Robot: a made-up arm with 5 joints.
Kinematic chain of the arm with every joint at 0, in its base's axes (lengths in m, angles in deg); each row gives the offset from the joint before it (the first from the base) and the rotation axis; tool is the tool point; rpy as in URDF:
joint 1: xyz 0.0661 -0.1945 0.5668 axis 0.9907 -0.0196 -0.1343
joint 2: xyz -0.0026 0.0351 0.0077 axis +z
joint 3: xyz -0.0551 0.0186 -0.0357 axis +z
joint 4: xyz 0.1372 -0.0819 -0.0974 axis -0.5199 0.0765 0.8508
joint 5: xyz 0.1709 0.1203 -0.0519 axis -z
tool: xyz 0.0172 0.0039 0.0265 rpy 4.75 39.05 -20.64
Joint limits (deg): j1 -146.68..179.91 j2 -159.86..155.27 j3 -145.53..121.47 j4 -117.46..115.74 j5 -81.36..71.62
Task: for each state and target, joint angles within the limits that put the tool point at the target. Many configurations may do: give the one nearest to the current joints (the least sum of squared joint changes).
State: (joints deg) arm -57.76 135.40 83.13 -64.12 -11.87
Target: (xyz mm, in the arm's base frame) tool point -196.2 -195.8 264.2
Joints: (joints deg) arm -62.49 95.50 62.77 -82.50 -10.64
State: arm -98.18 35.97 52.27 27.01 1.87
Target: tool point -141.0 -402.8 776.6
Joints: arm -146.68 52.28 78.29 49.29 -0.43
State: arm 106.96 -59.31 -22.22 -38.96 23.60
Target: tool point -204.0 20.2 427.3
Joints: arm 103.17 -39.03 -58.78 -75.44 17.85
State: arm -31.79 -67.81 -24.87 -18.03 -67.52
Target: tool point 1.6 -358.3 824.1
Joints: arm -80.57 -56.85 -34.07 -47.59 -58.69
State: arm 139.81 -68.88 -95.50 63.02 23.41
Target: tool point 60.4 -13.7 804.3
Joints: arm 144.82 -67.24 -91.02 83.79 20.85
